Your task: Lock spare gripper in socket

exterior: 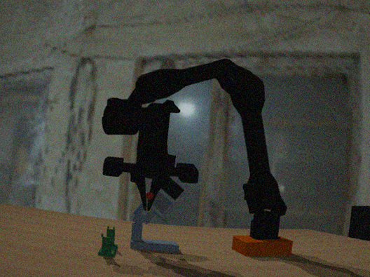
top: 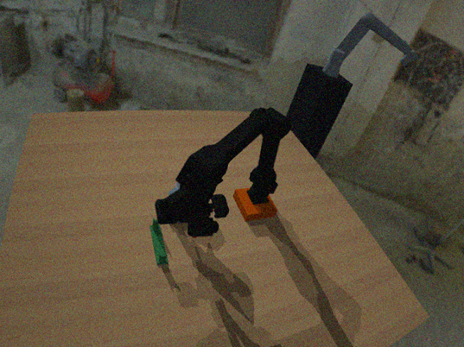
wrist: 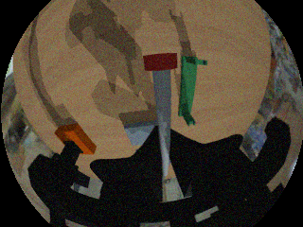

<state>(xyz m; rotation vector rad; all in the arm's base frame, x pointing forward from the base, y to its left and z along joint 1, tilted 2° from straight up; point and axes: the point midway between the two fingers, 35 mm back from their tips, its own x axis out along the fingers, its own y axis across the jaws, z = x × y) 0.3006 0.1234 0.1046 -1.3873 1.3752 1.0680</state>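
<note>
My gripper tip is 110 mm to the left of the socket, 40 mm above it and 10 mm past it. Also, from my gripper tip: green holder 80 mm ahead, 70 mm below; spare gripper 110 mm to the right, 30 mm behind, 20 mm above.
</note>
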